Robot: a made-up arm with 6 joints. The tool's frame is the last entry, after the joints.
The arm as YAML. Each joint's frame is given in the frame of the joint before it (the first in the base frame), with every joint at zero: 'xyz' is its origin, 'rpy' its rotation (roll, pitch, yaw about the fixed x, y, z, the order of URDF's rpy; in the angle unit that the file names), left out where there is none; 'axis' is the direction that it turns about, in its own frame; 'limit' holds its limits. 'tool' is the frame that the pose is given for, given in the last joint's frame.
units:
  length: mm
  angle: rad
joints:
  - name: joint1
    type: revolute
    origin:
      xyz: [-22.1, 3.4, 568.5]
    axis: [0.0, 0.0, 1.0]
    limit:
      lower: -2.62
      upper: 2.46
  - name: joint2
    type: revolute
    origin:
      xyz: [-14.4, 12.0, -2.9]
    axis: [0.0, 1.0, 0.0]
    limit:
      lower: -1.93
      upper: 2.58
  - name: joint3
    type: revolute
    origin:
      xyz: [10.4, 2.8, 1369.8]
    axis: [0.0, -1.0, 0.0]
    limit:
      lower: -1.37
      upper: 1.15
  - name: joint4
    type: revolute
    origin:
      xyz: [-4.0, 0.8, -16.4]
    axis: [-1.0, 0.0, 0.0]
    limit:
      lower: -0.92
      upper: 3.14
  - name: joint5
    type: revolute
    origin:
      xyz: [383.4, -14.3, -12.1]
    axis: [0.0, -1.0, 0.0]
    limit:
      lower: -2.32
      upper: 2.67
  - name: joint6
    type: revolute
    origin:
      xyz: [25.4, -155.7, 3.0]
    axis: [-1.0, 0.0, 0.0]
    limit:
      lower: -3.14
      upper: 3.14
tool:
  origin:
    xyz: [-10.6, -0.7, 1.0]
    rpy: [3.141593, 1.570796, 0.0]
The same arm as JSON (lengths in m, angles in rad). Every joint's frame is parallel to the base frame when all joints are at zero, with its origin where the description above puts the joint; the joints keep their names.
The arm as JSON. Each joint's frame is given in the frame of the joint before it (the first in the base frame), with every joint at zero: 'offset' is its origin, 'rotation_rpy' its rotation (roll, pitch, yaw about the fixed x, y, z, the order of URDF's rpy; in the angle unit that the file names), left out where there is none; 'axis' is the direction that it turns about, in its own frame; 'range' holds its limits. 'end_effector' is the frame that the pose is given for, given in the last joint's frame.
{"length_unit": "m", "angle_unit": "rad", "chain": [{"id": "joint1", "offset": [-0.0221, 0.0034, 0.5685], "axis": [0.0, 0.0, 1.0], "range": [-2.62, 2.46]}, {"id": "joint2", "offset": [-0.0144, 0.012, -0.0029], "axis": [0.0, 1.0, 0.0], "range": [-1.93, 2.58]}, {"id": "joint3", "offset": [0.0104, 0.0028, 1.3698], "axis": [0.0, -1.0, 0.0], "range": [-1.37, 1.15]}, {"id": "joint4", "offset": [-0.004, 0.0008, -0.0164], "axis": [-1.0, 0.0, 0.0], "range": [-0.92, 3.14]}, {"id": "joint5", "offset": [0.3834, -0.0143, -0.0121], "axis": [0.0, -1.0, 0.0], "range": [-2.32, 2.67]}, {"id": "joint6", "offset": [0.0254, -0.1557, 0.003], "axis": [-1.0, 0.0, 0.0], "range": [-3.14, 3.14]}], "end_effector": {"offset": [-0.0106, -0.0007, 0.001], "rotation_rpy": [-3.1416, 1.5708, 0.0]}}
